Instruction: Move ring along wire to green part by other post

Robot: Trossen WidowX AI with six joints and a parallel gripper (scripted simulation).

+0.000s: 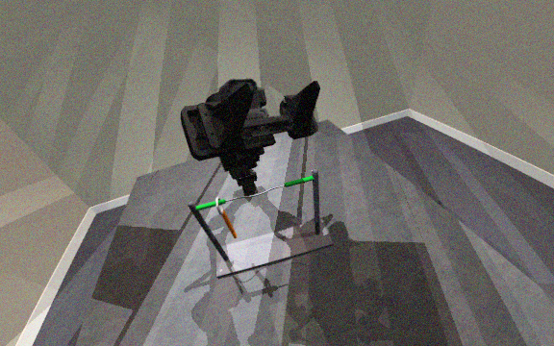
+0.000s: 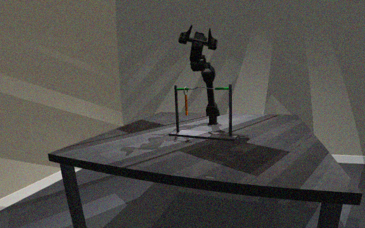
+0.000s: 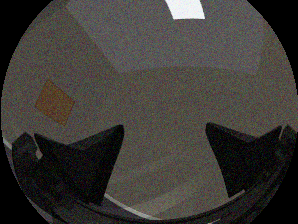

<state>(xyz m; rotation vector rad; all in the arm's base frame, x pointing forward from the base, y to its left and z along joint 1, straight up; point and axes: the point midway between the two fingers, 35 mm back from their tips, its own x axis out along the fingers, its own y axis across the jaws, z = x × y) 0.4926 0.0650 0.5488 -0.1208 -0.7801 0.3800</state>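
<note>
Now: gripper tip 200 mm past the ring with orange handle, 160 mm to the left of it and 350 mm above it.
</note>
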